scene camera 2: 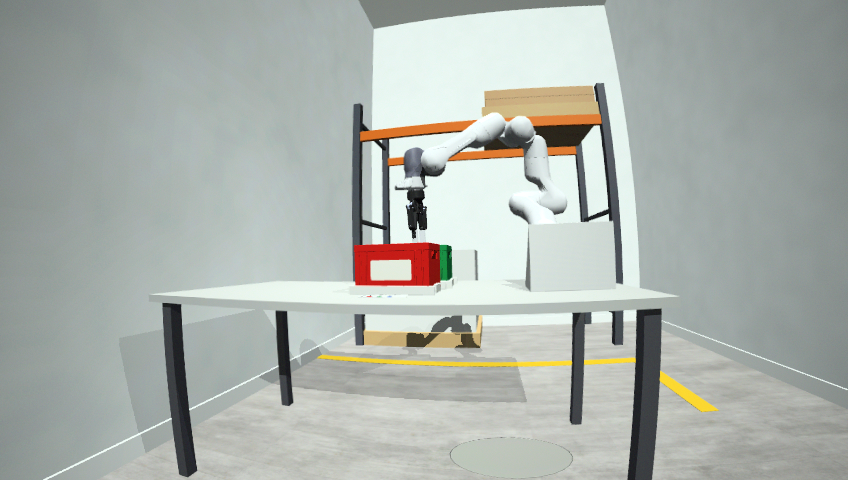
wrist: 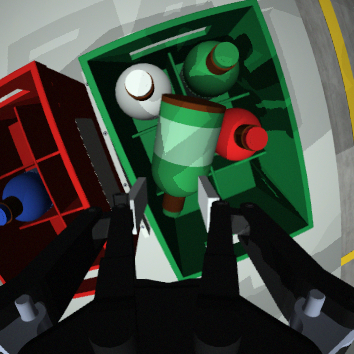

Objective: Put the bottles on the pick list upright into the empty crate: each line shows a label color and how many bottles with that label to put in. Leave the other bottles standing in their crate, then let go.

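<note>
A green bottle with a pale band (wrist: 185, 145) lies tipped over across the green crate (wrist: 295, 170) (scene camera 2: 446, 261), its brown neck between my fingers in the wrist view. My gripper (wrist: 172, 188) (scene camera 2: 418, 231) is partly open above the crates and does not grip the neck. A white bottle (wrist: 155, 102), a second green bottle (wrist: 202, 75) and a red bottle (wrist: 232, 145) stand in the green crate around the tipped one. A blue bottle (wrist: 32, 197) stands in the red crate (wrist: 47, 107) (scene camera 2: 422, 267). Small coloured marks of the list (scene camera 2: 383, 296) are too small to read.
The two crates stand side by side on the white table (scene camera 2: 238, 292). The red crate's wall and dividers rise left of my fingers in the wrist view. A grey block (scene camera 2: 571, 255) is under the arm's base. An orange shelf rack (scene camera 2: 357, 178) stands behind.
</note>
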